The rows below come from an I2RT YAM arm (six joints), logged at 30 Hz.
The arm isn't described. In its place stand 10 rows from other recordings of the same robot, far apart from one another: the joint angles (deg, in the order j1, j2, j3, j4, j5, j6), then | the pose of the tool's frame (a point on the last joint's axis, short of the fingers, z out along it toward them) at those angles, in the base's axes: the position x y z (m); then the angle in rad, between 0 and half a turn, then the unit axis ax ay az.
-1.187, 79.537, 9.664, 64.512, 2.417, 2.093 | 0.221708 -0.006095 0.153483 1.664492 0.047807 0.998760 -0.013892
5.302, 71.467, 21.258, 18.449, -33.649, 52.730 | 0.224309 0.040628 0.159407 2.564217 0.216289 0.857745 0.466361
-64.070, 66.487, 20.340, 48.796, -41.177, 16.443 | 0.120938 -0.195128 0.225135 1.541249 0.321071 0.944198 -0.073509
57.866, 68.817, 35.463, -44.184, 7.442, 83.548 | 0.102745 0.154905 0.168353 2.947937 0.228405 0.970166 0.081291
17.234, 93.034, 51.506, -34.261, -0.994, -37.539 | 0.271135 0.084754 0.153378 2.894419 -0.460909 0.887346 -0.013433
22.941, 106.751, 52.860, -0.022, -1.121, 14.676 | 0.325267 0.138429 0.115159 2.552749 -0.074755 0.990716 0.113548
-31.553, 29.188, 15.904, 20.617, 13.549, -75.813 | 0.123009 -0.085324 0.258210 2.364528 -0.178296 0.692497 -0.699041
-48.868, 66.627, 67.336, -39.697, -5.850, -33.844 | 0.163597 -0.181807 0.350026 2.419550 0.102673 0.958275 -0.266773
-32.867, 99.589, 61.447, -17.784, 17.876, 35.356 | 0.291543 -0.201380 0.180328 2.547725 0.593338 0.791093 -0.148735
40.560, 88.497, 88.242, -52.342, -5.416, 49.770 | 0.244585 0.213763 0.349382 2.750946 0.062042 0.962610 0.263690
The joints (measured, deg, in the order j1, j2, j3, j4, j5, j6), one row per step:
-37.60 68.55 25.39 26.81 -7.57 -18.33
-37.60 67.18 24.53 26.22 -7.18 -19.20
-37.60 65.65 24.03 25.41 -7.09 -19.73
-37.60 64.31 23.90 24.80 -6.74 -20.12
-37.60 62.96 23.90 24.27 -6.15 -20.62
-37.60 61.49 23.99 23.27 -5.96 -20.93
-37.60 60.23 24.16 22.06 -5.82 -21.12
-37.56 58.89 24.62 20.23 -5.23 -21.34
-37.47 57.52 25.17 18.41 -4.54 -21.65
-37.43 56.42 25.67 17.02 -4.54 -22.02
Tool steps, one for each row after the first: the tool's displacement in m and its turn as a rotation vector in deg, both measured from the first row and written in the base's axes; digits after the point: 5 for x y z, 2 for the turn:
-0.00392 0.00272 -0.00057 -0.76 0.55 -0.13
-0.00727 0.00523 0.00100 -1.36 0.64 -0.07
-0.00963 0.00677 0.00422 -2.12 0.42 -0.31
-0.01185 0.00802 0.00830 -3.16 0.12 -0.76
-0.01419 0.00968 0.01242 -3.79 -0.14 -0.87
-0.01622 0.01113 0.01579 -4.11 -0.20 -0.96
-0.01826 0.01244 0.01998 -4.39 0.04 -1.43
-0.02026 0.01388 0.02479 -4.84 0.24 -1.93
-0.02175 0.01522 0.02913 -5.27 0.25 -1.80

